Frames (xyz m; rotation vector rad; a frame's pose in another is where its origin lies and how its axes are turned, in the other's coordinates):
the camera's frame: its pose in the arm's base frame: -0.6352 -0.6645 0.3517 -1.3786 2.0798 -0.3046
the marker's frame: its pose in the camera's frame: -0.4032 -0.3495 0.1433 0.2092 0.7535 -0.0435
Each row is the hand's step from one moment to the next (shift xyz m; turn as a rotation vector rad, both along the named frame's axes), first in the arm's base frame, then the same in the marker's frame.
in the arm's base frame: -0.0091 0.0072 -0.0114 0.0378 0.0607 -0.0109
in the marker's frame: -0.0023 0.0161 0.0000 -0.0711 0.0032 -0.0129
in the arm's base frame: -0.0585 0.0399 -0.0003 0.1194 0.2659 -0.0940
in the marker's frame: 0.0078 0.0524 -0.0470 -0.2938 0.0753 -0.0427
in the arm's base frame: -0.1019 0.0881 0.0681 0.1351 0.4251 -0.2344
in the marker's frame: 0.0172 0.0517 -0.1408 -0.4553 0.2136 -0.0320
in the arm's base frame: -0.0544 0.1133 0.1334 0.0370 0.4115 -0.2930
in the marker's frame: -0.0150 -0.0147 -0.1821 -0.3977 0.3128 -0.0227
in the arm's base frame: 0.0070 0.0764 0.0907 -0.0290 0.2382 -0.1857
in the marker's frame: -0.0377 -0.0392 -0.1056 -0.2023 0.2251 -0.0223
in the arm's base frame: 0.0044 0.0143 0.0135 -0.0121 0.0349 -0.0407
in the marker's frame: -0.0099 -0.0070 -0.0161 -0.0280 0.0472 0.0030
